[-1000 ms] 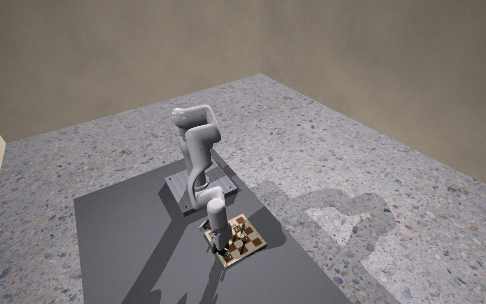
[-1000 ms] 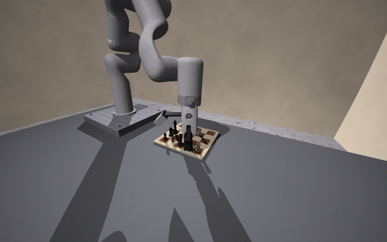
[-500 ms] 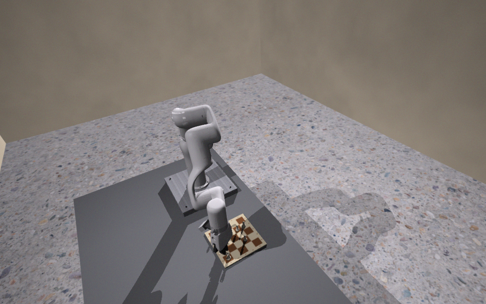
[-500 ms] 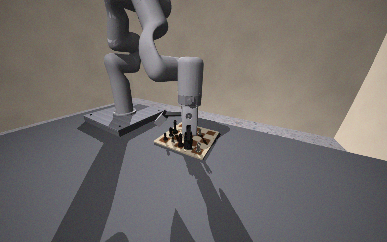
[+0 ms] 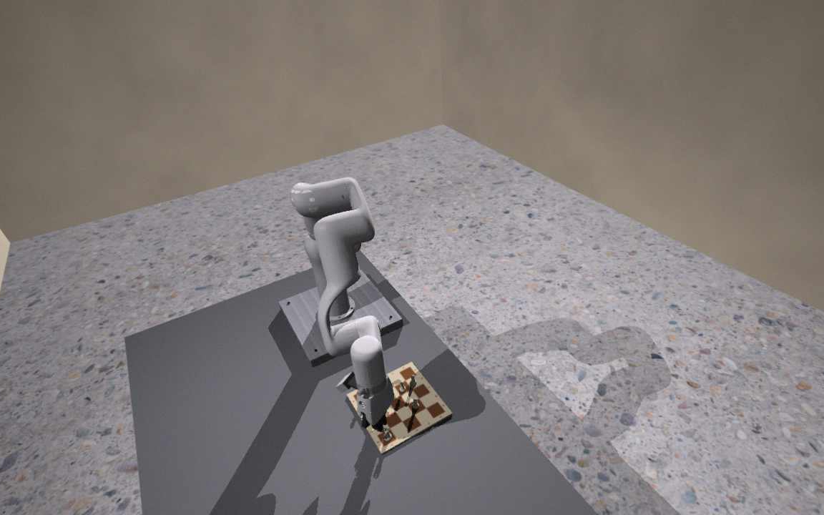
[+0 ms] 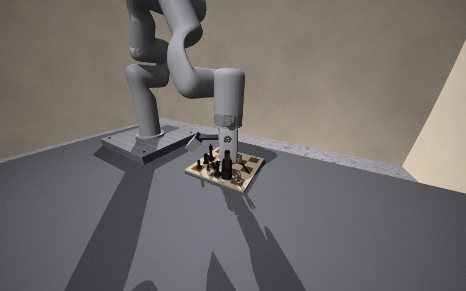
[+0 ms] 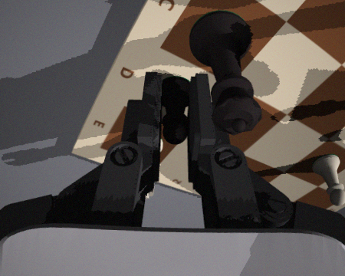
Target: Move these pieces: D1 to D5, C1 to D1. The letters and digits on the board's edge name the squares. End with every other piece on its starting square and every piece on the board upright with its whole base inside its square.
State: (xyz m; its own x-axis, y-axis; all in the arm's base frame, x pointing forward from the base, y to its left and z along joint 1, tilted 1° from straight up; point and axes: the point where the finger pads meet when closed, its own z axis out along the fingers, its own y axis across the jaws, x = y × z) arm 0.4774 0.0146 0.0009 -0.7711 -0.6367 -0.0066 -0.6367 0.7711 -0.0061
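Right now the white piece is 4 cm ahead of my hand, 1 cm to the left of it and 1 cm below it. From my hand the other things lie so: chessboard (7 cm to the left, 5 cm behind, 3 cm below).
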